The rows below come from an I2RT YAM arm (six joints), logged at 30 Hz.
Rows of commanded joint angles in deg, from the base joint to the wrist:
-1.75 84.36 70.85 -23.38 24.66 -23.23
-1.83 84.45 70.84 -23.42 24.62 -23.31
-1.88 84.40 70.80 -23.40 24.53 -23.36
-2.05 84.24 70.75 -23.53 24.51 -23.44
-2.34 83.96 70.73 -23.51 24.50 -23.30
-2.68 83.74 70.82 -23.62 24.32 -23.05
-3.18 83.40 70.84 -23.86 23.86 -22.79
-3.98 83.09 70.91 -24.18 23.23 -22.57
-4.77 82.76 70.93 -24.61 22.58 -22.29
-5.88 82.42 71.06 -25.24 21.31 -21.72
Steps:
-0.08 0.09 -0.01 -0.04 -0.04 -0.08
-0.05 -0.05 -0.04 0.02 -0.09 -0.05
-0.17 -0.16 -0.05 -0.13 -0.02 -0.08
-0.29 -0.28 -0.02 0.02 -0.01 0.14
-0.34 -0.22 0.09 -0.11 -0.18 0.25
-0.50 -0.34 0.02 -0.24 -0.46 0.26
-0.80 -0.31 0.07 -0.32 -0.63 0.22
-0.79 -0.33 0.02 -0.43 -0.65 0.28
-1.11 -0.34 0.13 -0.63 -1.27 0.57

